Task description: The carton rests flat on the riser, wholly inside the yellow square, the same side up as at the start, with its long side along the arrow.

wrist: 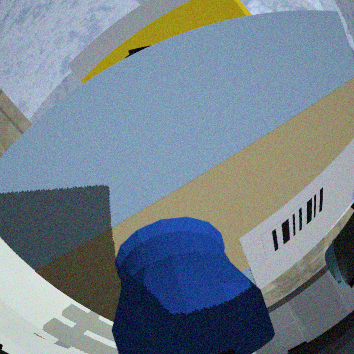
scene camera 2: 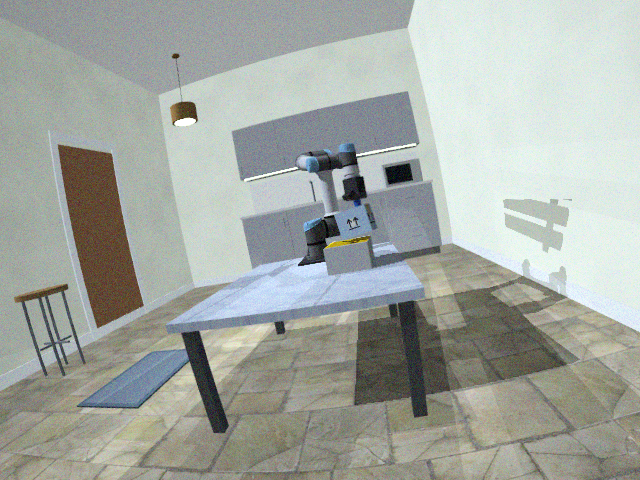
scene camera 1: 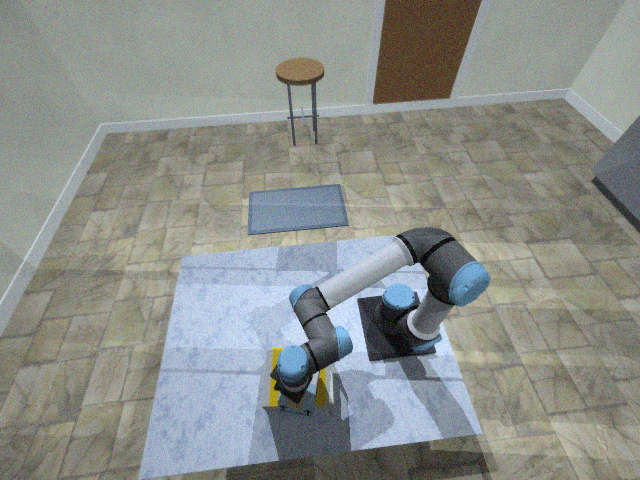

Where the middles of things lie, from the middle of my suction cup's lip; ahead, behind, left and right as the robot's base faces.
My suction cup is now 8 cm above the carton point(scene camera 2: 358, 220) and 2 cm to the left of it. From my suction cup the other things lie so: riser point(scene camera 2: 355, 254) 23 cm below, 8 cm to the right, 2 cm ahead.
